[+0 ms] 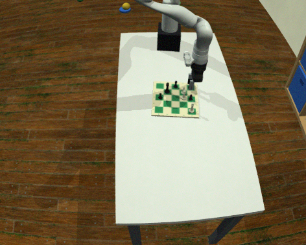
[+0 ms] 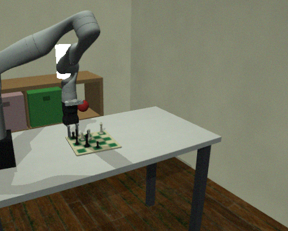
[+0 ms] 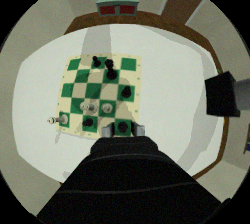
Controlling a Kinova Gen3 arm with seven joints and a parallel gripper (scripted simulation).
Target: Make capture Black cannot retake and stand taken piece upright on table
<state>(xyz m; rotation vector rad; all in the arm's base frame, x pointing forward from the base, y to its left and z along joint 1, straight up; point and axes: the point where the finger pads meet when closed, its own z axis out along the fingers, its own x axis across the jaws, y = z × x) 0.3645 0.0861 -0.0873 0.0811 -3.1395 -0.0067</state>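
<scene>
Now: hand 30 mm short of the tall black piece and 120 mm to the left of it. The rest, counted from my hand: tall white piece (150 mm ahead, 10 mm to the right); green-and-cream chessboard (70 mm ahead, 80 mm to the right, 30 mm below).
</scene>
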